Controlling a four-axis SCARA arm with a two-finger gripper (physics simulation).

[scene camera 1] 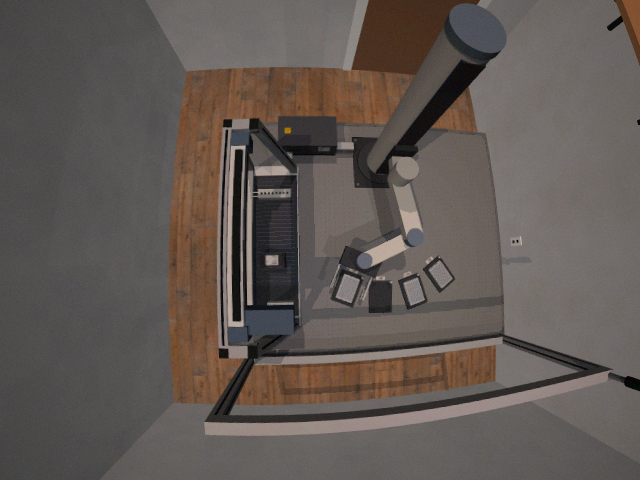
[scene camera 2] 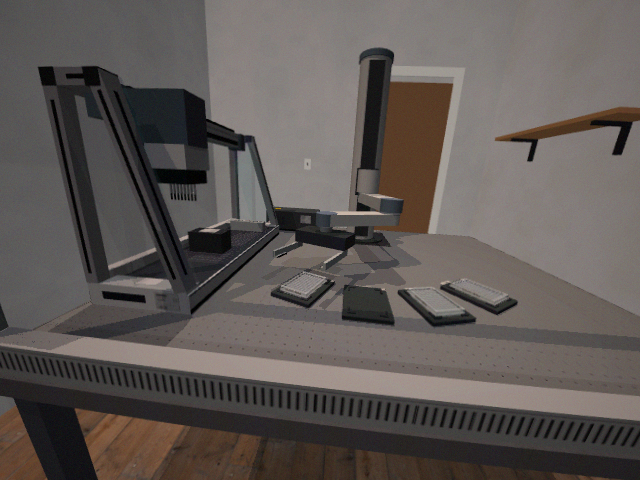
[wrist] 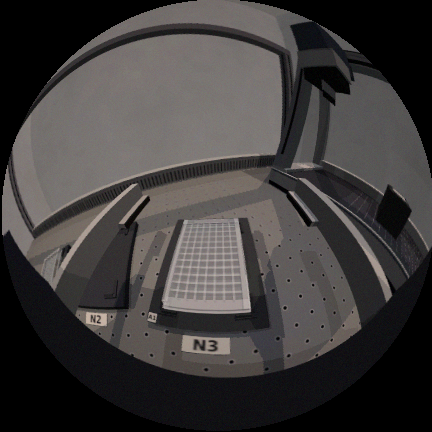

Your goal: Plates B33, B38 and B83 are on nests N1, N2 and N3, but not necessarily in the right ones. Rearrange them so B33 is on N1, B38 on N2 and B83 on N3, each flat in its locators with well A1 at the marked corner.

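Note:
My open gripper hangs above nest N3, one finger on each side and nothing between them. A pale plate sits on N3 and looks flat; an A1 tag marks the nest's lower left corner in the wrist view. Nest N2 beside it is empty. A second plate is on the nest right of N2. A third plate is on the rightmost nest. Plate names and A1 wells cannot be read.
A gantry machine stands on the left, with a dark block on its deck. A dark box is at the back. The arm's column rises behind the nests.

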